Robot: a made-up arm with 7 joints. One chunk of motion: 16 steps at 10 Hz.
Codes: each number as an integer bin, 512 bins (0 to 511) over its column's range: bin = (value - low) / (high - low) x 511, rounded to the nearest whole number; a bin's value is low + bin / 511 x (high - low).
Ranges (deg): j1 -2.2..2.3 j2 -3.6..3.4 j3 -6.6..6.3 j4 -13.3..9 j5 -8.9..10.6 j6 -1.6..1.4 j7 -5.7..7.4
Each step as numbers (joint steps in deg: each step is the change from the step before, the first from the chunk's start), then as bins.
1 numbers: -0.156 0.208 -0.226 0.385 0.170 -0.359 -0.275
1 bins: 232 278 252 314 238 211 212
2 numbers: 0.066 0.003 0.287 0.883 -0.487 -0.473 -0.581
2 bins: 257 263 273 325 220 192 200
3 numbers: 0.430 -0.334 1.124 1.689 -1.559 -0.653 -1.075
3 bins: 299 238 306 343 192 161 180
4 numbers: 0.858 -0.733 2.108 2.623 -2.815 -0.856 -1.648
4 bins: 347 209 345 365 159 127 158
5 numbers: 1.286 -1.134 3.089 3.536 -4.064 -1.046 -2.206
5 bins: 396 180 384 386 127 94 136
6 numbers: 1.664 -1.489 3.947 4.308 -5.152 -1.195 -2.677
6 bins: 439 154 418 403 98 69 118
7 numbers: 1.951 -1.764 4.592 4.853 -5.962 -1.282 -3.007
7 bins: 471 134 443 416 77 54 105
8 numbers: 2.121 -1.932 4.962 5.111 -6.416 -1.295 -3.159
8 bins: 491 122 458 422 65 52 99
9 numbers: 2.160 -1.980 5.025 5.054 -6.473 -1.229 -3.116
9 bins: 495 118 460 421 64 63 101
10 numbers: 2.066 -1.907 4.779 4.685 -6.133 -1.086 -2.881
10 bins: 484 124 451 412 73 88 110
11 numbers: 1.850 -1.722 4.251 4.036 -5.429 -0.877 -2.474
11 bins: 460 137 430 397 91 123 126
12 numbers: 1.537 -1.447 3.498 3.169 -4.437 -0.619 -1.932
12 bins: 424 157 400 377 117 167 147
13 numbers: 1.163 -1.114 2.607 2.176 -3.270 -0.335 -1.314
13 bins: 382 181 365 355 148 215 171
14 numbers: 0.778 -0.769 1.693 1.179 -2.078 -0.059 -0.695
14 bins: 338 207 329 332 179 262 195
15 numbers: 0.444 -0.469 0.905 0.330 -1.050 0.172 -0.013
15 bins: 300 229 297 312 206 302 222
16 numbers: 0.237 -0.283 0.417 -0.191 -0.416 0.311 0.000
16 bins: 277 242 278 300 222 326 222
